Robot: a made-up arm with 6 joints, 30 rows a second.
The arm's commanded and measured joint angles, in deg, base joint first. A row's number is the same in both.
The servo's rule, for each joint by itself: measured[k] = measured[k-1] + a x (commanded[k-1-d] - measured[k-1]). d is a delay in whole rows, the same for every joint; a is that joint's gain. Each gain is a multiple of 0.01, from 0.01 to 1. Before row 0 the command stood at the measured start. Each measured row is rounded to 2 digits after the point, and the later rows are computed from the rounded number. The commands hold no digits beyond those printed.
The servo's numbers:
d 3
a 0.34 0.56 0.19 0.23 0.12 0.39
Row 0, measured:
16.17, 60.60, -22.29, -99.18, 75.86, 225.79
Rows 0 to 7, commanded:
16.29, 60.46, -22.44, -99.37, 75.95, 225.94
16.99, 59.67, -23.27, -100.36, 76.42, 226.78
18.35, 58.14, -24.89, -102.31, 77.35, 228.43
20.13, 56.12, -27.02, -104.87, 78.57, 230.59
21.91, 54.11, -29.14, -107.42, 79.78, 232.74
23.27, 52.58, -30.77, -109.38, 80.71, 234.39
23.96, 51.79, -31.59, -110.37, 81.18, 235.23
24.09, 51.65, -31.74, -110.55, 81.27, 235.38
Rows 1 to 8, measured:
16.17, 60.60, -22.29, -99.18, 75.86, 225.79
16.17, 60.60, -22.29, -99.18, 75.86, 225.79
16.17, 60.60, -22.29, -99.18, 75.86, 225.79
16.21, 60.52, -22.32, -99.22, 75.87, 225.85
16.48, 60.04, -22.50, -99.48, 75.94, 226.21
17.12, 58.98, -22.95, -100.13, 76.11, 227.08
18.14, 57.38, -23.72, -101.22, 76.41, 228.45
19.42, 55.55, -24.75, -102.65, 76.81, 230.12

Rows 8 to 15, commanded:
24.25, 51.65, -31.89, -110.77, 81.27, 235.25
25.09, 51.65, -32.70, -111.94, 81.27, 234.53
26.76, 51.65, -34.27, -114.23, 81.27, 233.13
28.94, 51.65, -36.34, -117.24, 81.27, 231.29
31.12, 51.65, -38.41, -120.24, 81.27, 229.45
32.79, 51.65, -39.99, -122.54, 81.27, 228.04
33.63, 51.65, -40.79, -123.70, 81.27, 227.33
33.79, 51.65, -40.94, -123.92, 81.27, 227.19
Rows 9 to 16, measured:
20.73, 53.89, -25.89, -104.20, 77.28, 231.79
21.83, 52.71, -26.97, -105.62, 77.75, 233.13
22.60, 52.12, -27.88, -106.75, 78.17, 234.01
23.16, 51.86, -28.64, -107.67, 78.54, 234.49
23.82, 51.74, -29.41, -108.65, 78.87, 234.51
24.82, 51.69, -30.33, -109.93, 79.16, 233.97
26.22, 51.67, -31.47, -111.61, 79.41, 232.92
27.89, 51.66, -32.79, -113.59, 79.63, 231.57

